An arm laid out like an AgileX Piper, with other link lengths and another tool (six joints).
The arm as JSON. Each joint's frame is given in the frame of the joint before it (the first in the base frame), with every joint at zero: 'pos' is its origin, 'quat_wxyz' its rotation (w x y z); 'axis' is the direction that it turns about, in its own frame. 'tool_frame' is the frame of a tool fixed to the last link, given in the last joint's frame.
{
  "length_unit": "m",
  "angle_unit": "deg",
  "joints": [
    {
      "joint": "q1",
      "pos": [
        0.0,
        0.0,
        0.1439
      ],
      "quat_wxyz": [
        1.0,
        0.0,
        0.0,
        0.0
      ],
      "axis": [
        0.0,
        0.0,
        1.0
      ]
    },
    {
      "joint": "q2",
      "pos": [
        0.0,
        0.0,
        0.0
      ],
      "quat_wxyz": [
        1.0,
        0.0,
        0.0,
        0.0
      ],
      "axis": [
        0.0,
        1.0,
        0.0
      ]
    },
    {
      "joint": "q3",
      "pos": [
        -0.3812,
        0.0,
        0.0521
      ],
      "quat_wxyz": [
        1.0,
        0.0,
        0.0,
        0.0
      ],
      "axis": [
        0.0,
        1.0,
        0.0
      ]
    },
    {
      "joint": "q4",
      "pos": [
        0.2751,
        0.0,
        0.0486
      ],
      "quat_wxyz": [
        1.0,
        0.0,
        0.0,
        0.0
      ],
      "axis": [
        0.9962,
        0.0,
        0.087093
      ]
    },
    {
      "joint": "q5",
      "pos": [
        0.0,
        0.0,
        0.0
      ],
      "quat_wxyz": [
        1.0,
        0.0,
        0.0,
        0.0
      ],
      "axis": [
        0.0,
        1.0,
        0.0
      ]
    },
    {
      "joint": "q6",
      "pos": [
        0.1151,
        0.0,
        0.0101
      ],
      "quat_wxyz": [
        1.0,
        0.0,
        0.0,
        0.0
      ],
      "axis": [
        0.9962,
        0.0,
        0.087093
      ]
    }
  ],
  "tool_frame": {
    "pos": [
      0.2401,
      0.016,
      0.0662
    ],
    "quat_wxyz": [
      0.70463,
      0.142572,
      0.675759,
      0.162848
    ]
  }
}
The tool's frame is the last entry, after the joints.
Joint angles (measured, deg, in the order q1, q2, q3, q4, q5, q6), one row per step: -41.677, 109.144, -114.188, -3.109, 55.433, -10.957; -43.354, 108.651, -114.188, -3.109, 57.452, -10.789; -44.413, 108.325, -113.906, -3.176, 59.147, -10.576; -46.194, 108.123, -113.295, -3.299, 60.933, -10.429; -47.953, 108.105, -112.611, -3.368, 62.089, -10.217; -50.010, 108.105, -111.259, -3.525, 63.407, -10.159; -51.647, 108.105, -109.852, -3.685, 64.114, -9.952; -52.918, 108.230, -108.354, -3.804, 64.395, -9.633; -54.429, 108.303, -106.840, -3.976, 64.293, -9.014; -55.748, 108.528, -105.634, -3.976, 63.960, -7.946; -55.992, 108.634, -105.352, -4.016, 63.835, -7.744; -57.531, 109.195, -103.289, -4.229, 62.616, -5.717; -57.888, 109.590, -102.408, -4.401, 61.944, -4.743; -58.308, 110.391, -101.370, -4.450, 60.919, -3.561; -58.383, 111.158, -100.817, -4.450, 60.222, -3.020; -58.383, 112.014, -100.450, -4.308, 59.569, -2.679; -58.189, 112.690, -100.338, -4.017, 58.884, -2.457; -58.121, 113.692, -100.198, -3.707, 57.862, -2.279; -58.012, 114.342, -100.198, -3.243, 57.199, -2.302; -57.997, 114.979, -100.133, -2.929, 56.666, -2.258
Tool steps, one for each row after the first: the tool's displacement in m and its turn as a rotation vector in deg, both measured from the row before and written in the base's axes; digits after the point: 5 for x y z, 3 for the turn. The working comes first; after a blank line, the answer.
Tool pose at each row, in the base's axes (x y z in m, rotation vector in deg; the steps are taken from these numbers as rounded here): 0.54899, -0.47615, 0.33092, 63.966, 123.331, -15.875; 0.52738, -0.48576, 0.32735, 66.798, 123.659, -16.190; 0.51140, -0.48984, 0.32073, 69.045, 124.371, -16.219; 0.48810, -0.49895, 0.30930, 72.321, 125.167, -16.457; 0.46704, -0.50871, 0.29813, 75.471, 125.542, -16.616; 0.44062, -0.51756, 0.28028, 79.263, 126.514, -16.719; 0.41936, -0.52384, 0.26497, 82.459, 127.106, -16.694; 0.40260, -0.52790, 0.24944, 85.247, 127.620, -16.456; 0.38416, -0.53450, 0.23613, 88.396, 127.349, -16.361; 0.36948, -0.54110, 0.22478, 91.588, 126.401, -15.946; 0.36665, -0.54249, 0.22168, 92.207, 126.278, -15.894; 0.34883, -0.55154, 0.20272, 96.705, 124.567, -15.353; 0.34407, -0.55432, 0.19342, 98.366, 123.975, -15.110; 0.33983, -0.55816, 0.17942, 100.412, 123.258, -14.570; 0.33963, -0.55986, 0.16854, 101.351, 123.219, -14.161; 0.34119, -0.56114, 0.15794, 102.007, 123.322, -13.632; 0.34608, -0.56200, 0.15151, 102.083, 123.271, -13.079; 0.35074, -0.56484, 0.14211, 102.254, 123.171, -12.531; 0.35578, -0.56589, 0.13669, 102.168, 123.096, -11.899; 0.35858, -0.56700, 0.13046, 102.345, 123.072, -11.400

-0.02161, -0.00961, -0.00357, 1.124, 1.026, -1.906; -0.01598, -0.00408, -0.00662, 1.203, 1.115, -1.320; -0.02330, -0.00911, -0.01143, 1.548, 1.542, -2.014; -0.02106, -0.00976, -0.01117, 1.376, 1.177, -2.003; -0.02642, -0.00885, -0.01785, 1.939, 1.831, -2.205; -0.02126, -0.00628, -0.01531, 1.604, 1.357, -1.873; -0.01676, -0.00406, -0.01553, 1.522, 1.112, -1.572; -0.01844, -0.00660, -0.01331, 1.247, 0.748, -2.052; -0.01468, -0.00660, -0.01135, 1.139, 0.171, -2.231; -0.00283, -0.00139, -0.00310, 0.238, 0.095, -0.414; -0.01782, -0.00905, -0.01896, 1.460, 0.105, -3.252; -0.00476, -0.00278, -0.00930, 0.596, 0.070, -1.173; -0.00424, -0.00384, -0.01400, 0.870, -0.005, -1.402; -0.00020, -0.00170, -0.01088, 0.623, 0.113, -0.511; 0.00156, -0.00128, -0.01060, 0.617, 0.044, -0.275; 0.00489, -0.00086, -0.00643, 0.280, -0.279, 0.005; 0.00466, -0.00284, -0.00940, 0.300, -0.271, -0.069; 0.00504, -0.00105, -0.00542, 0.232, -0.392, 0.099; 0.00280, -0.00111, -0.00623, 0.318, -0.193, -0.049
